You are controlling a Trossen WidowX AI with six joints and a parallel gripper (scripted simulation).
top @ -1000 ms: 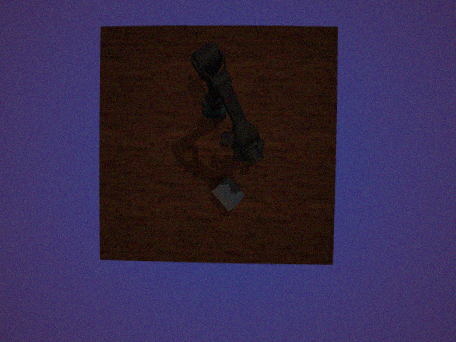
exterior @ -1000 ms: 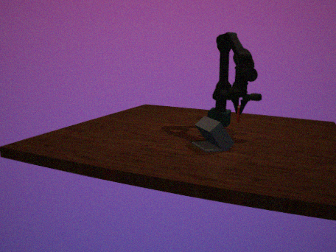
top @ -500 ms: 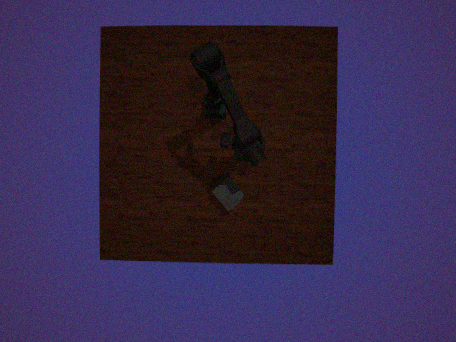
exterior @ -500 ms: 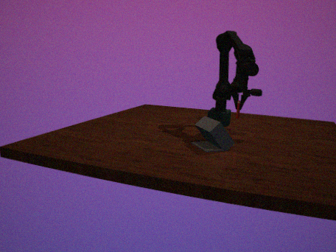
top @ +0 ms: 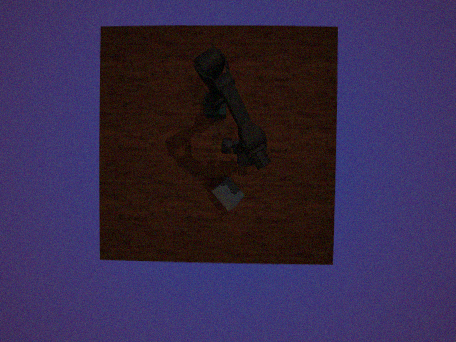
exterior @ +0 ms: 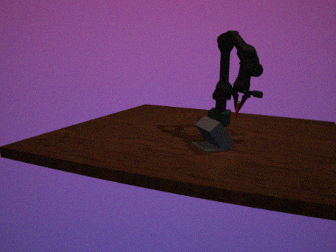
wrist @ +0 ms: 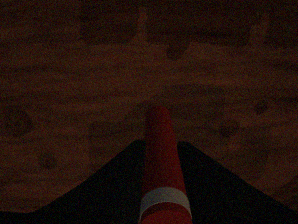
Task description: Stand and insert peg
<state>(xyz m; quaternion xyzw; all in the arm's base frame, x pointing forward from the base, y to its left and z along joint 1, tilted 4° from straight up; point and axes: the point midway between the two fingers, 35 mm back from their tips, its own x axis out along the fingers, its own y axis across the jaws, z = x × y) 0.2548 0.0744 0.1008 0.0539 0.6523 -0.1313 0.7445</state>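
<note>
Right now the grey sloped panel is 200 mm ahead of my gripper tip, 90 mm to the right of it and 70 mm below it. Also, from my gripper tip: red peg: 20 mm above; thin flat base plate: 210 mm ahead, 110 mm to the right, 120 mm below.
</note>
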